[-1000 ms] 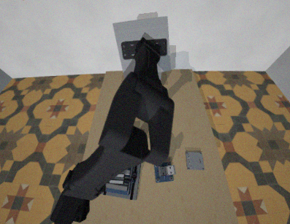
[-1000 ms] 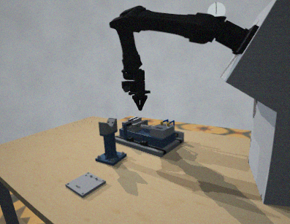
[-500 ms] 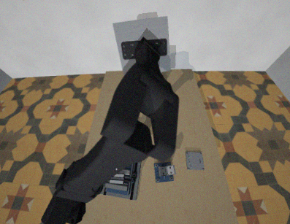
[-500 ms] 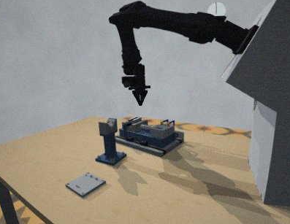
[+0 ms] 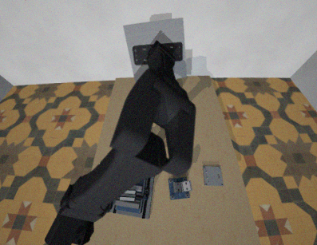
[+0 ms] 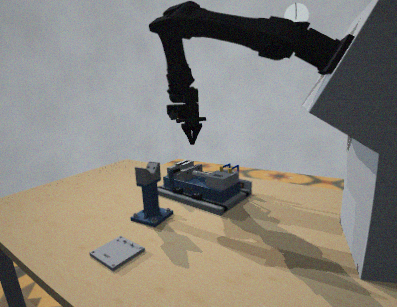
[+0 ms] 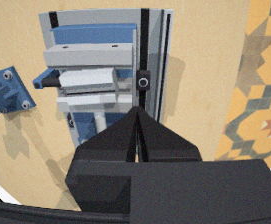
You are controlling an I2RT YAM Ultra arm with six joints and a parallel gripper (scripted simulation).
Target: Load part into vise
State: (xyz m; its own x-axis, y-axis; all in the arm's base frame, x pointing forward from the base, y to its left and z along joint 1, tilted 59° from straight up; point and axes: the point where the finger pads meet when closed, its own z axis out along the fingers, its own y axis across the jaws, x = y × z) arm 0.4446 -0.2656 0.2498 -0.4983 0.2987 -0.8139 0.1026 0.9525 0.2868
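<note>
The part lies 7 cm below my hand and 6 cm to the left of it. The rest, counted from my hand: fixed jaw (9 cm below, 5 cm to the left, 3 cm ahead); moving jaw (9 cm below, 6 cm to the left, 3 cm behind); work stop (10 cm to the left, 8 cm below, 2 cm ahead).
</note>
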